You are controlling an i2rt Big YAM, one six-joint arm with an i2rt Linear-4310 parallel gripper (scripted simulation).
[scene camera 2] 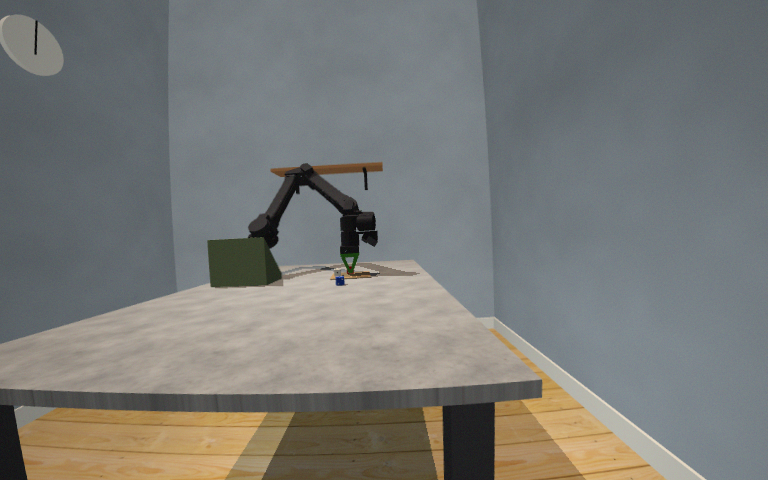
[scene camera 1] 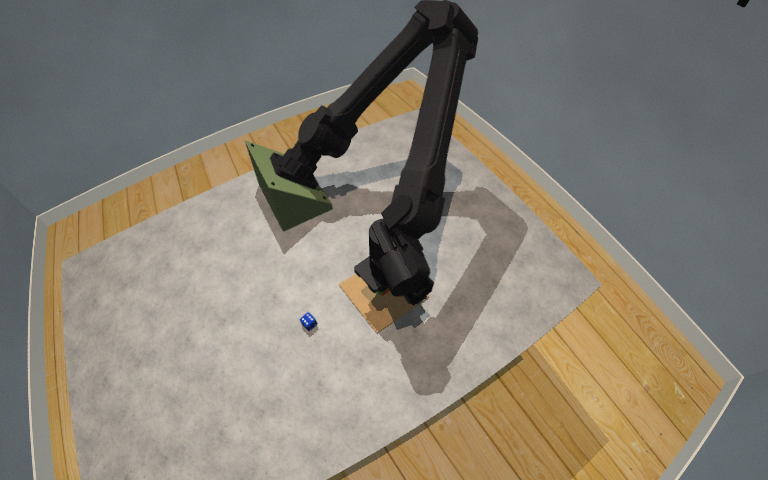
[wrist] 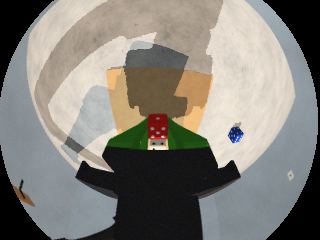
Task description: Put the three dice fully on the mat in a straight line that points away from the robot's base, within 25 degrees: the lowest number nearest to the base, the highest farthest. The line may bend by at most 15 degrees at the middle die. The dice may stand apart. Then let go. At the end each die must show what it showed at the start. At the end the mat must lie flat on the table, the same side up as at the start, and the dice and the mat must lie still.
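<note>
Looking at the pictures, I find my own gripper in them, and a tan mat as well.
</note>
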